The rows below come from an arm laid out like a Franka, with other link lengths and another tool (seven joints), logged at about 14 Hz.
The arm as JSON. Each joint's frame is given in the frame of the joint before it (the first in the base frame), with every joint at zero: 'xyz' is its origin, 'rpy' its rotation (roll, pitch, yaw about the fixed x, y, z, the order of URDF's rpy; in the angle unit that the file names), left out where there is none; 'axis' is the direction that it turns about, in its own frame. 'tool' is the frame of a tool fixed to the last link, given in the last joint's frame.
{
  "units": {
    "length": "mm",
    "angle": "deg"
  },
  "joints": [
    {
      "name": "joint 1",
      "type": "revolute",
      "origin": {
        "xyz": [
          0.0,
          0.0,
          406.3
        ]
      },
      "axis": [
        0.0,
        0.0,
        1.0
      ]
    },
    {
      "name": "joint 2",
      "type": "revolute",
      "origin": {
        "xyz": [
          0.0,
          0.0,
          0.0
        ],
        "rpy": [
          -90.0,
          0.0,
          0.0
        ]
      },
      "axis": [
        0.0,
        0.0,
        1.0
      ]
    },
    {
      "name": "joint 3",
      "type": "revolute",
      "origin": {
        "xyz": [
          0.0,
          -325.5,
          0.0
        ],
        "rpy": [
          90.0,
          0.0,
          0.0
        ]
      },
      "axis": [
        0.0,
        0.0,
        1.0
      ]
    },
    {
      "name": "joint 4",
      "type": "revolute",
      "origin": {
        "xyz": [
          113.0,
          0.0,
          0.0
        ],
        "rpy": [
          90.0,
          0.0,
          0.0
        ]
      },
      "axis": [
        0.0,
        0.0,
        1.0
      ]
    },
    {
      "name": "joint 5",
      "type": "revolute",
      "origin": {
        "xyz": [
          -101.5,
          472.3,
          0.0
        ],
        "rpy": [
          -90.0,
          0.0,
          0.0
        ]
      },
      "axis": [
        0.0,
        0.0,
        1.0
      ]
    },
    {
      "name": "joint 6",
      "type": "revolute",
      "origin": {
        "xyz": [
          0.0,
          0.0,
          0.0
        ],
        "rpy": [
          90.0,
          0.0,
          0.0
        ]
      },
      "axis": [
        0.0,
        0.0,
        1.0
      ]
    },
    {
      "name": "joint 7",
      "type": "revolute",
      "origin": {
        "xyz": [
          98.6,
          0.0,
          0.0
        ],
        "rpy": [
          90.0,
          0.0,
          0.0
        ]
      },
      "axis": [
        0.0,
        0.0,
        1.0
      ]
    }
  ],
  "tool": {
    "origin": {
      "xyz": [
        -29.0,
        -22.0,
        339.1
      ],
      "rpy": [
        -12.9,
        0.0,
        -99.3
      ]
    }
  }
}
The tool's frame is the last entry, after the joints.
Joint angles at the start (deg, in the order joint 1, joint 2, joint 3, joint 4, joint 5, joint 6, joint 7):
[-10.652 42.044 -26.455 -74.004 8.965 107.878 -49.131]
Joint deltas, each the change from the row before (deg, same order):
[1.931 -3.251 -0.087 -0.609 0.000 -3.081 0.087]
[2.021 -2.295 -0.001 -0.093 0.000 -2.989 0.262]
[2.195 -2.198 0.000 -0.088 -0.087 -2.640 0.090]
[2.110 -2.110 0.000 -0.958 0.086 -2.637 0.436]
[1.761 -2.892 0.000 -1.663 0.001 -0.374 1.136]
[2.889 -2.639 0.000 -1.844 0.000 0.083 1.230]
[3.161 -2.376 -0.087 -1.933 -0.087 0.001 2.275]
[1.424 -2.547 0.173 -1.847 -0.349 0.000 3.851]
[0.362 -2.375 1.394 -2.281 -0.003 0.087 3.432]
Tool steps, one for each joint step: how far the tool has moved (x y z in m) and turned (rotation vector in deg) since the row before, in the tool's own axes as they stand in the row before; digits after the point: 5 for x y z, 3 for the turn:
[0.02440 0.02023 -0.03439 -0.730 1.249 -1.072]
[0.02693 0.02086 -0.02535 -0.270 1.369 -1.268]
[0.02767 0.02177 -0.02355 -0.260 1.166 -1.741]
[0.03177 0.01508 -0.01456 0.190 1.901 -1.020]
[0.02082 0.01601 -0.01830 -1.226 0.004 -0.320]
[0.02929 0.02619 -0.01145 -1.084 0.076 -1.370]
[0.03249 0.02540 -0.00660 -0.651 0.139 -0.508]
[0.02007 0.01081 -0.01091 -0.793 -0.501 2.393]
[0.02384 0.00838 -0.00282 -0.760 0.563 2.140]

